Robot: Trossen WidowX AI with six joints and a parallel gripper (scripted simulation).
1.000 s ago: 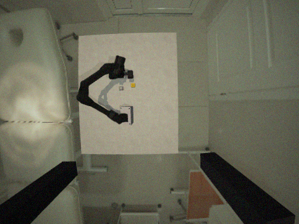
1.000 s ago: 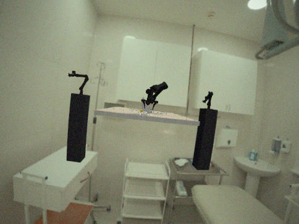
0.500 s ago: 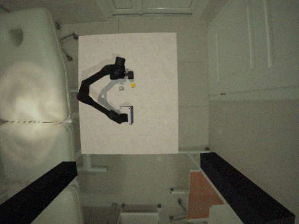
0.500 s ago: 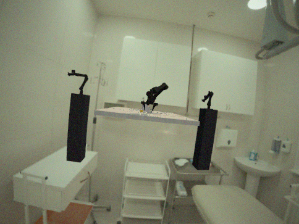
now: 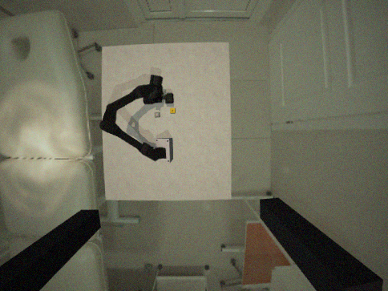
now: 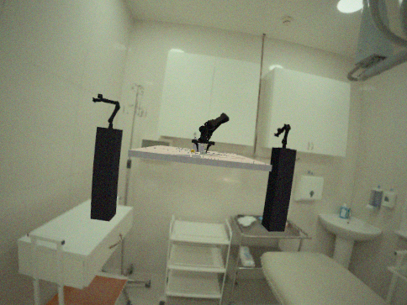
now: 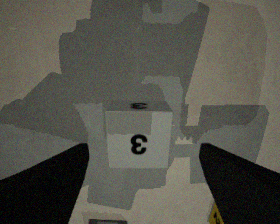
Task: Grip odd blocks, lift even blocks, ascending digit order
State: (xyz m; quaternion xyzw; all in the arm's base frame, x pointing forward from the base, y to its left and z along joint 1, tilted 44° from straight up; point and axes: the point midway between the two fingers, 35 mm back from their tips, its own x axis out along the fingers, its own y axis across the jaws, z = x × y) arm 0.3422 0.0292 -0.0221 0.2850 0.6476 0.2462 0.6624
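Now: gripper tip 10 mm short of the white block. From my gripper tip the other things lie so: yellow block 70 mm behind, 70 mm to the right; grey block 90 mm behind, 30 mm to the left.
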